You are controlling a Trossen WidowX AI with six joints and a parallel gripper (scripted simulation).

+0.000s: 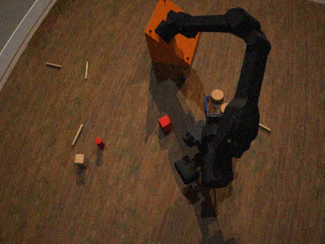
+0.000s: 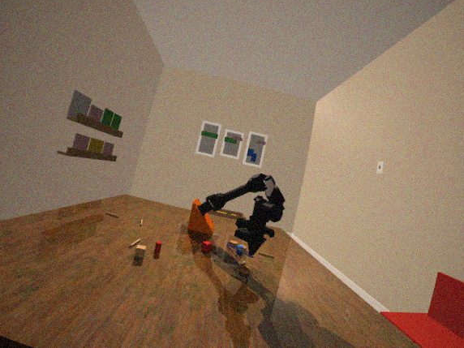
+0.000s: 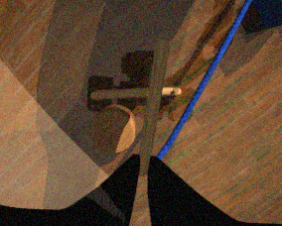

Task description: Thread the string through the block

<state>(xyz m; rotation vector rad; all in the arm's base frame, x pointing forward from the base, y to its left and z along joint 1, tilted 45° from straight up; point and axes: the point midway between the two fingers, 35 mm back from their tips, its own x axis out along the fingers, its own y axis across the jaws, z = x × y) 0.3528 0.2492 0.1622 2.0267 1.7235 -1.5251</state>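
The red cube is 90 mm behind my gripper tip, 180 mm to the right of it and 40 mm below it. Round my gripper tip: thin wooden stick 10 mm behind, 10 mm to the right; blue cube 160 mm behind, 40 mm to the right, 40 mm below; round wooden button 240 mm behind, 70 mm to the right, 50 mm below.
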